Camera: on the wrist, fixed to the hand. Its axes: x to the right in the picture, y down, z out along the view.
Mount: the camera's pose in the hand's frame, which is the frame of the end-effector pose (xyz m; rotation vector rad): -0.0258 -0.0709 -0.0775 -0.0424 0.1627 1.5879
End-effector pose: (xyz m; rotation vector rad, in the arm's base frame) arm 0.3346 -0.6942 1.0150 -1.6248 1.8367 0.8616
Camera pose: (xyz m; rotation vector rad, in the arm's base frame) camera 0.4098 -0.7412 1.0769 -0.1069 -2.7097 -1.1301
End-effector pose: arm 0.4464 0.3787 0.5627 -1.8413 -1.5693 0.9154
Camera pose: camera 0.4616 0.3670 0.6691 2.8615 -0.2911 -1.1514
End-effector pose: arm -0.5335 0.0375 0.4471 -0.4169 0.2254 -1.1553
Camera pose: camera -0.6326 0.0215 0.4067 -0.0755 0.5758 0.3841
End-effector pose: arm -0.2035 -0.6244 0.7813 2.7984 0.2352 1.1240
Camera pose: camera -0.2828 -0.5558 0.8078 -1.8658 1.6847 -1.0259
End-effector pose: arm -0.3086 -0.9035 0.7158 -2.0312 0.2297 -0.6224
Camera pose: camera -0.3769 -0.9148 0.7989 -1.2235 1.6944 0.2564
